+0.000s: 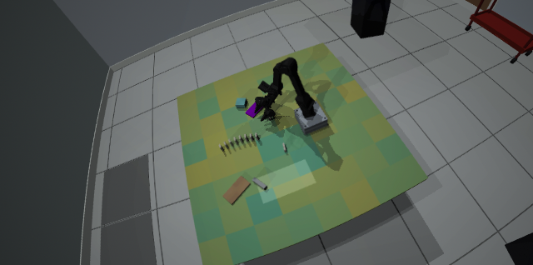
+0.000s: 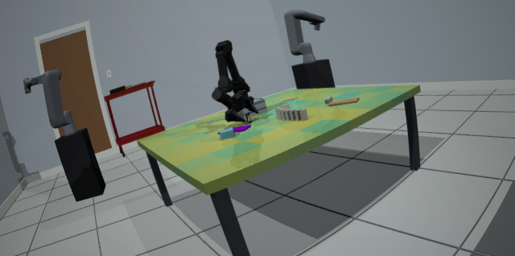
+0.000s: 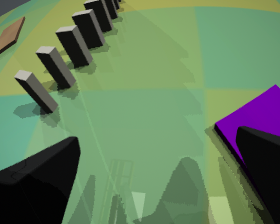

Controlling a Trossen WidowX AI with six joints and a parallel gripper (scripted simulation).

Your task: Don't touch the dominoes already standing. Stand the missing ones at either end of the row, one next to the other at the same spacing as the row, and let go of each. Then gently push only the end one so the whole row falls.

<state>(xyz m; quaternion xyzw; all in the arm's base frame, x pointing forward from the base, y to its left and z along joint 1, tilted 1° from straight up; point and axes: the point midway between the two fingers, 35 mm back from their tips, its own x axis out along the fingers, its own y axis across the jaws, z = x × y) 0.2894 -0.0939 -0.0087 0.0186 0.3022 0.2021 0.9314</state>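
Now: gripper tip 11 cm to the left of the flat purple piece and 3 cm above it. The rest, counted from my gripper tip: teal block (10 cm ahead, 17 cm to the right, 2 cm below); then grey piece (5 cm ahead, 43 cm to the left, 3 cm below); then flat brown board (19 cm ahead, 44 cm to the left, 3 cm below).
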